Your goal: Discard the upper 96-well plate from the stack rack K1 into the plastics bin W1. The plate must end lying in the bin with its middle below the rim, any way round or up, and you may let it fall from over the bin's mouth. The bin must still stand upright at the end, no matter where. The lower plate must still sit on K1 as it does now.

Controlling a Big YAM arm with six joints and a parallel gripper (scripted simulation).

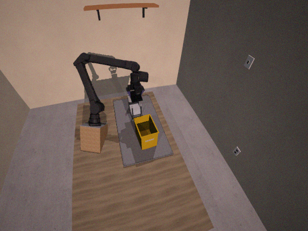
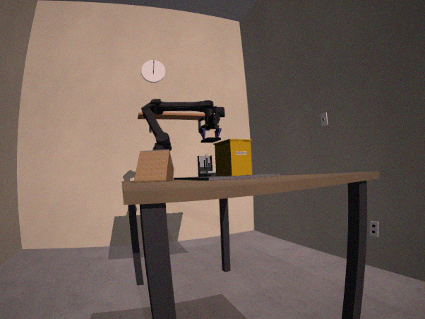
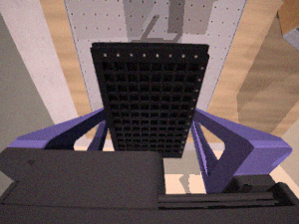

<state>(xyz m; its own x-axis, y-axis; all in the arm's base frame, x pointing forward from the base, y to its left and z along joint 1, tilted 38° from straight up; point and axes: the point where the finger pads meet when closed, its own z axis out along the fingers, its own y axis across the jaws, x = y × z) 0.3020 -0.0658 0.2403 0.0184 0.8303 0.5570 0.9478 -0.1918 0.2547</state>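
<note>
The yellow plastics bin W1 lies 27 cm to the right of my hand and 14 cm below it. Also, from my hand: black 96-well plate (right at my hand).
</note>
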